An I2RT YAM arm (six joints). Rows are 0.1 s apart.
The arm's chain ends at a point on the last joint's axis. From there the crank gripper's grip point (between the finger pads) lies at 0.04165 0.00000 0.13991 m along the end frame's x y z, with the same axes.
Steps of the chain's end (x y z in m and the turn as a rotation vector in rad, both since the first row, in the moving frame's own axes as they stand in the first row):
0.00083, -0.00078, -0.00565, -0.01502, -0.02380, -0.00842
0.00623, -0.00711, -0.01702, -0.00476, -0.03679, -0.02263
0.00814, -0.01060, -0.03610, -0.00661, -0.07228, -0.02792
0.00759, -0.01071, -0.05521, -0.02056, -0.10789, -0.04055
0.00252, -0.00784, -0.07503, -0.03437, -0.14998, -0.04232
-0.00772, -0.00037, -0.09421, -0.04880, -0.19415, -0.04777
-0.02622, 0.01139, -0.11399, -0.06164, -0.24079, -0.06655
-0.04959, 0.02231, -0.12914, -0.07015, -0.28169, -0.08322
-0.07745, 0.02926, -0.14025, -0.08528, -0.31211, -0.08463
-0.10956, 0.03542, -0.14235, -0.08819, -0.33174, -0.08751
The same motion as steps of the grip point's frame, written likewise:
-0.00250, 0.00099, -0.00471, -0.01502, -0.02380, -0.00842
0.00105, -0.00732, -0.01558, -0.00476, -0.03679, -0.02263
-0.00207, -0.01069, -0.03346, -0.00661, -0.07228, -0.02792
-0.00769, -0.00917, -0.05155, -0.02056, -0.10789, -0.04055
-0.01878, -0.00426, -0.07043, -0.03437, -0.14998, -0.04232
-0.03536, 0.00528, -0.08893, -0.04880, -0.19415, -0.04777
-0.06055, 0.01860, -0.10828, -0.06164, -0.24079, -0.06655
-0.08978, 0.03060, -0.12331, -0.07015, -0.28169, -0.08322
-0.12197, 0.03989, -0.13460, -0.08528, -0.31211, -0.08463
-0.15690, 0.04655, -0.13682, -0.08819, -0.33174, -0.08751

